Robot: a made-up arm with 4 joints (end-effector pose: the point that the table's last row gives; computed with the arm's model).
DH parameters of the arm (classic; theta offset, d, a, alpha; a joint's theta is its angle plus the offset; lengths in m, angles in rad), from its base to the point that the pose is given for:
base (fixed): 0 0.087 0 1.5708
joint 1: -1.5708 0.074 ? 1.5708
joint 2: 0 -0.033 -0.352 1.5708
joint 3: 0 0.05 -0.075 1.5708
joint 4: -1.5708 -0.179 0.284 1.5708
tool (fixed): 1.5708 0.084 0 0
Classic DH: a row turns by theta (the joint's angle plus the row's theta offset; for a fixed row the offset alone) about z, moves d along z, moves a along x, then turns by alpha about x.
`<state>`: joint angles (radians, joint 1 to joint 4).
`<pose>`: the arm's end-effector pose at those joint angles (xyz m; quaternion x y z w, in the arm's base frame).
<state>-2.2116 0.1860 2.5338 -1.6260</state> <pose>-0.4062 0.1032 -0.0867 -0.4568 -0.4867 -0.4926 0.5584</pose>
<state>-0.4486 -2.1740 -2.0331 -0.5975</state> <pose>-0.3606 -0.0422 -0.2945 0.1780 -0.0700 -0.8979 0.3966</pose>
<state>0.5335 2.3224 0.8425 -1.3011</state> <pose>0.6198 0.4235 -0.5871 0.8022 -0.4015 0.4264 0.1160</pose>
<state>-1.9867 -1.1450 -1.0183 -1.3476</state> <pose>0.0338 -0.4044 0.4835 -0.4353 0.6430 -0.1782 0.6044</pose>
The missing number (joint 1, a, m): 0.355
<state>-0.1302 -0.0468 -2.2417 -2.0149</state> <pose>-0.1273 0.1723 -0.2143 -0.4117 -0.4463 -0.7472 0.2704</pose>
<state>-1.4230 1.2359 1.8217 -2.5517</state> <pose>-0.4696 0.4933 -0.2210 0.1249 -0.3464 -0.7455 0.5556</pose>
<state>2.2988 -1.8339 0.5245 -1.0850</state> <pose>0.3775 -0.8036 0.5053 -0.0906 -0.8085 0.4277 0.3940</pose>
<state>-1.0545 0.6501 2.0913 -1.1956</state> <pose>0.1211 0.1408 -0.3537 0.2282 -0.8724 -0.4026 0.1578</pose>
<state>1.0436 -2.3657 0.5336 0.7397</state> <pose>0.6073 -0.1970 -0.4387 0.7407 0.1484 0.6467 0.1055</pose>
